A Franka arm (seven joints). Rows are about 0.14 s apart.
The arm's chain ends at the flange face. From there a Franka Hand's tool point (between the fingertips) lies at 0.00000 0.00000 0.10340 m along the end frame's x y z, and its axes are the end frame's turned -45 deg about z.
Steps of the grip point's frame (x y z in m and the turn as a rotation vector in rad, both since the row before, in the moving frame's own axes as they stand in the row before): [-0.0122, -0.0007, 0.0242, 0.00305, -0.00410, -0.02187]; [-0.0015, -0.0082, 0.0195, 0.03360, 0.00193, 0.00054]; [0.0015, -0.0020, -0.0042, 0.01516, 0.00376, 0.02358]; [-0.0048, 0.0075, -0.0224, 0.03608, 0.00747, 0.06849]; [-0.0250, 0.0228, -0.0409, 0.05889, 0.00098, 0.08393]
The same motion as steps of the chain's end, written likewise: [-0.0086, 0.0080, 0.0242, -0.00074, -0.00506, -0.02187]; [-0.0045, -0.0021, 0.0196, 0.02512, -0.02239, 0.00054]; [0.0005, -0.0011, -0.0042, 0.01338, -0.00806, 0.02358]; [0.0039, 0.0119, -0.0223, 0.03079, -0.02023, 0.06849]; [0.0025, 0.0383, -0.0407, 0.04233, -0.04095, 0.08393]
